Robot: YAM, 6 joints.
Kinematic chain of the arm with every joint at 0, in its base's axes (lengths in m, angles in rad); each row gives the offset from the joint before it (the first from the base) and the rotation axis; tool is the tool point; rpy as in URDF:
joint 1: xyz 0 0 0.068 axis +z
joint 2: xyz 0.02 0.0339 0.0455 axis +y
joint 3: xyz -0.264 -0.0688 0 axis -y
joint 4: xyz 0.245 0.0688 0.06 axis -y
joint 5: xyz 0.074 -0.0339 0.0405 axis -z
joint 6: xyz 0.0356 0 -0.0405 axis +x
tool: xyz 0 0 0 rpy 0 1.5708 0
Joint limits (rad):
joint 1: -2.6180..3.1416
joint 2: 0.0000..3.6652
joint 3: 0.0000..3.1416
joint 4: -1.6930..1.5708
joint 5: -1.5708..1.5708
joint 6: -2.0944..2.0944
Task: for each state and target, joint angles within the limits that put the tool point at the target. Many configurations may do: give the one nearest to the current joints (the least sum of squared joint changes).
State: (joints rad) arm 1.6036 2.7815 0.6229 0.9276 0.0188 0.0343
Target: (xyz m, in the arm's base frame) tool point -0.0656 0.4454 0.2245
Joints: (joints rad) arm 1.7178 2.0447 1.1701 1.1103 0.0096 0.0343
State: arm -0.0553 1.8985 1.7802 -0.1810 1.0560 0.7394
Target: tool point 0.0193 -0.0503 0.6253
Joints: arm -0.5244 1.0117 1.9453 -0.2235 1.2585 0.7394
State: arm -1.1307 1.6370 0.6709 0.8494 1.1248 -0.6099
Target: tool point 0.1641 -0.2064 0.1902
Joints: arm -0.7754 1.4591 0.4629 0.8533 1.1519 -0.6099
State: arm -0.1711 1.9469 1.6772 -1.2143 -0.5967 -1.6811
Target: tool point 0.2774 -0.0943 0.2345
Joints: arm -0.3921 1.7494 1.3605 -1.4140 -0.5582 -1.6811
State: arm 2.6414 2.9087 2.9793 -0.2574 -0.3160 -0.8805
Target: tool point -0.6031 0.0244 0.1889
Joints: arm 3.0790 2.8128 2.7826 -0.5930 -0.3845 -0.8805
